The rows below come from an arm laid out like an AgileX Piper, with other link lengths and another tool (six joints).
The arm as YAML. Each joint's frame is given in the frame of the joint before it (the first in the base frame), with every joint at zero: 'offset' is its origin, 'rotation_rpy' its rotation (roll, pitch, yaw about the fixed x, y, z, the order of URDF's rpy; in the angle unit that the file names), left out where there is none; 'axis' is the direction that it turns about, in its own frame. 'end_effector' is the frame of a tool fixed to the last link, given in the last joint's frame.
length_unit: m
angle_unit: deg
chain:
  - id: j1
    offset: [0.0, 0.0, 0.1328]
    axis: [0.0, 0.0, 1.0]
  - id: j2
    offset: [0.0, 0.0, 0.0]
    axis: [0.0, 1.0, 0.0]
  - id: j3
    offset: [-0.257, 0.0, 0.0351]
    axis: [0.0, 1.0, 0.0]
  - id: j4
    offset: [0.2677, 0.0, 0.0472]
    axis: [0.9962, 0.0, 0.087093]
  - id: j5
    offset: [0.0, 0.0, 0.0]
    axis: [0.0, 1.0, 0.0]
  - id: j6
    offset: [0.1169, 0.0, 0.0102]
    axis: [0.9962, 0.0, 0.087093]
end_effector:
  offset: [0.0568, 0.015, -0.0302]
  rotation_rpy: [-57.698, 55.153, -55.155]
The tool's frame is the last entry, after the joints.
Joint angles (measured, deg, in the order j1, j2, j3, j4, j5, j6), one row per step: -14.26, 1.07, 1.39, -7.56, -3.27, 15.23; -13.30, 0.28, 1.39, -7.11, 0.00, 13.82; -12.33, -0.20, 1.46, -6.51, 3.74, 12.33; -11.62, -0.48, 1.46, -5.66, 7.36, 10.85; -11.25, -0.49, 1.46, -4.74, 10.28, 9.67; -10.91, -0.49, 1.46, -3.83, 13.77, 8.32
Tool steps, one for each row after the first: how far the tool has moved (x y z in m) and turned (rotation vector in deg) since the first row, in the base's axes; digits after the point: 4 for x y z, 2 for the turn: -0.0017, 0.0017, -0.0076, -0.33, 2.60, 0.45; -0.0037, 0.0036, -0.0180, -0.43, 6.02, 0.98; -0.0061, 0.0051, -0.0280, -0.33, 9.40, 1.43; -0.0085, 0.0062, -0.0367, 0.03, 12.30, 1.73; -0.0119, 0.0075, -0.0469, 0.32, 15.81, 2.09
